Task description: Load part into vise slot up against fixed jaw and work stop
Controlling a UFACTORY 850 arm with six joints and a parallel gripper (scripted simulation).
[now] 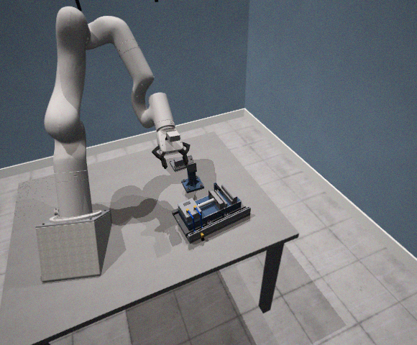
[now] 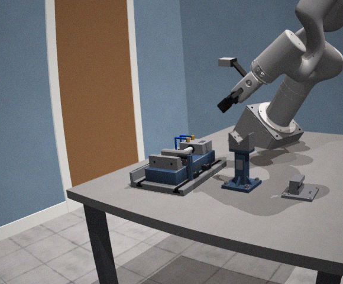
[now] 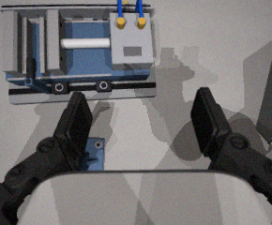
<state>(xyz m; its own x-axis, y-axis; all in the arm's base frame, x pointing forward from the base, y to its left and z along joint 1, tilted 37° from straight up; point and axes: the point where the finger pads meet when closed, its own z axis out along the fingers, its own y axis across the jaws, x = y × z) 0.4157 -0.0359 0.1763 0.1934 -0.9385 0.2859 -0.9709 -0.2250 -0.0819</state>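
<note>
My hand is 40 mm short of the part, 280 mm to the right of it and 200 mm above it. Also, from my hand: air cylinder (20 mm ahead, 130 mm to the right, 150 mm below); white cylinder rod (100 mm ahead, 110 mm to the right, 150 mm below); work stop (170 mm ahead, 40 mm to the right, 140 mm below).
</note>
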